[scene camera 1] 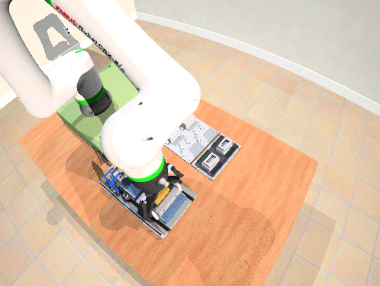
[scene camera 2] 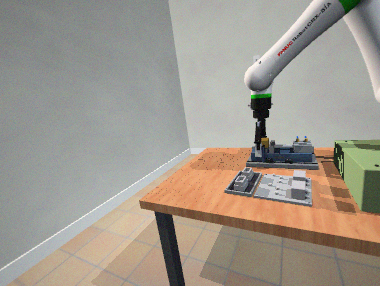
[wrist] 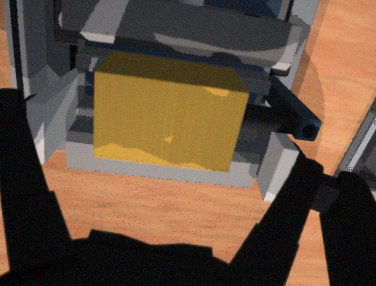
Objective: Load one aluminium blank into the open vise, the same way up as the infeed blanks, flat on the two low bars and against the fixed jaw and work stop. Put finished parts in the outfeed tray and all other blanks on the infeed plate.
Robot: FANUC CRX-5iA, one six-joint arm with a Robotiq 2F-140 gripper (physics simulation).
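Seen in the pictures: gripper, between the fingertips: [scene camera 2: 260, 153]; arm's base, origin of its link: [scene camera 1: 96, 103].
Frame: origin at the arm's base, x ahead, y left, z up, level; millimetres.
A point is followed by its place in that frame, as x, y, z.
Observation:
The vise [scene camera 1: 173, 208] {548, -78, -49} [scene camera 2: 287, 156] {383, -36, -63} [wrist: 175, 30] {457, -87, -13} holds a yellow block [scene camera 1: 161, 195] {508, -82, 6} [scene camera 2: 265, 142] {480, -52, -2} [wrist: 167, 115] {487, -83, 7} near its end, beside a grey jaw. Whether the block rests flat on the low bars is hidden. My gripper [scene camera 1: 165, 200] {513, -77, -68} [scene camera 2: 258, 150] {513, -77, -68} [wrist: 169, 107] {513, -77, -68} is open and points down around the block, one finger on each side, with a gap visible on both sides in the wrist view. Two grey aluminium blanks [scene camera 2: 300, 191] {312, 261, -73} [scene camera 2: 299, 175] {322, 158, -65} stand on the infeed plate [scene camera 1: 192, 154] {439, 131, -101} [scene camera 2: 265, 193] {418, 259, -101}; the arm mostly hides them in scene camera 1.
The dark outfeed tray [scene camera 1: 226, 162] {560, 189, -97} [scene camera 2: 237, 192] {510, 285, -100} beside the infeed plate holds two finished parts [scene camera 1: 210, 161] {516, 145, -82} [scene camera 1: 225, 145] {515, 239, -82}. A blue arm [wrist: 300, 122] {482, -17, -12} with a dark rod sticks out right of the block in the wrist view. The green robot base [scene camera 1: 117, 82] {-27, 138, 7} [scene camera 2: 367, 170] {162, 256, 12} stands behind the vise's other end.

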